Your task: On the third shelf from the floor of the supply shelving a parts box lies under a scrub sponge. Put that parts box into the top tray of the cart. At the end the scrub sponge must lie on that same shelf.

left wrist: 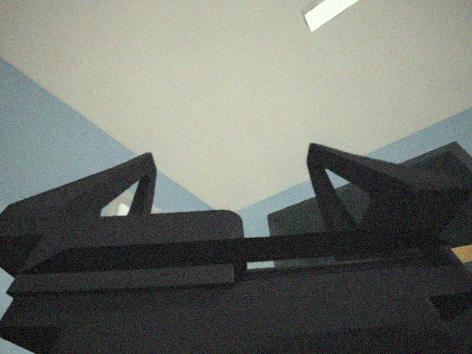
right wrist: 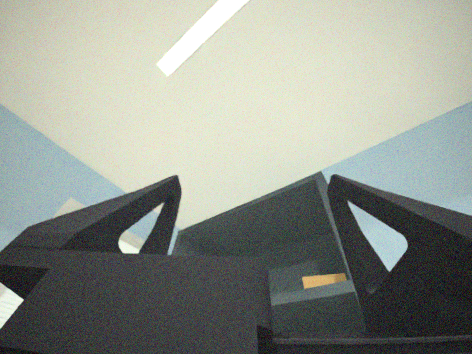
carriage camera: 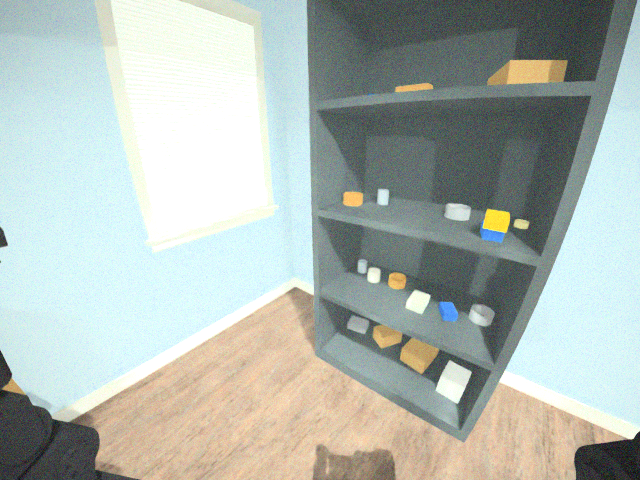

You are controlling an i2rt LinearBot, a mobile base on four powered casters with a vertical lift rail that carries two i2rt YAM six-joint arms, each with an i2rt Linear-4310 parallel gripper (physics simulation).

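Places are measured from the left arm's base along level axes (x ahead, y right, z down), in centimetres.
Where they show: left gripper, fingertip midpoint: (left wrist: 231, 156); right gripper, fingertip midpoint: (right wrist: 253, 183).
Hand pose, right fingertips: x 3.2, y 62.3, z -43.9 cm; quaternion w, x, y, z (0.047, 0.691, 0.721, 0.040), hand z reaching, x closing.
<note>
Things, the pixels of their centre, and the offset from my right fingertips. "spot": a spot on its surface instead. Level surfaces: height alone.
- floor, surface height: dz +32.0 cm
- blue parts box, body centre: (carriage camera: 491, 231) dx +64.5, dy +24.4, dz +30.0 cm
- yellow scrub sponge, body centre: (carriage camera: 496, 220) dx +63.5, dy +24.3, dz +25.8 cm
- orange round part, body centre: (carriage camera: 352, 198) dx +108.3, dy -20.4, dz +29.5 cm
- pale cylinder, body centre: (carriage camera: 383, 196) dx +109.0, dy -5.0, dz +28.5 cm
- grey ring, body centre: (carriage camera: 457, 211) dx +86.9, dy +23.0, dz +29.6 cm
- small yellow disc, body centre: (carriage camera: 521, 224) dx +75.1, dy +44.5, dz +30.8 cm
- blue box, body centre: (carriage camera: 447, 311) dx +78.1, dy +24.6, dz +75.8 cm
- window, surface spot: (carriage camera: 191, 124) spot: dx +124.4, dy -108.6, dz -9.9 cm
The supply shelving (carriage camera: 560, 170) stands at the right of the carriage view. It also shows in the right wrist view (right wrist: 312, 292). On its third shelf from the floor (carriage camera: 413, 219), near the right end, a blue parts box (carriage camera: 492, 234) lies under a yellow scrub sponge (carriage camera: 496, 220). My left gripper (left wrist: 231, 156) is open and empty, pointing up at the ceiling. My right gripper (right wrist: 253, 183) is open and empty, also pointing up, with the shelving behind its fingers. Both are well away from the box. The cart does not show in these views.
The same shelf holds an orange round part (carriage camera: 353, 198), a pale cylinder (carriage camera: 383, 196), a grey ring (carriage camera: 457, 215) and a small yellow disc (carriage camera: 521, 224). The shelf below holds a blue box (carriage camera: 448, 311) among several things. Cartons stand on the bottom and upper shelves. A window (carriage camera: 191, 124) is at the left.
</note>
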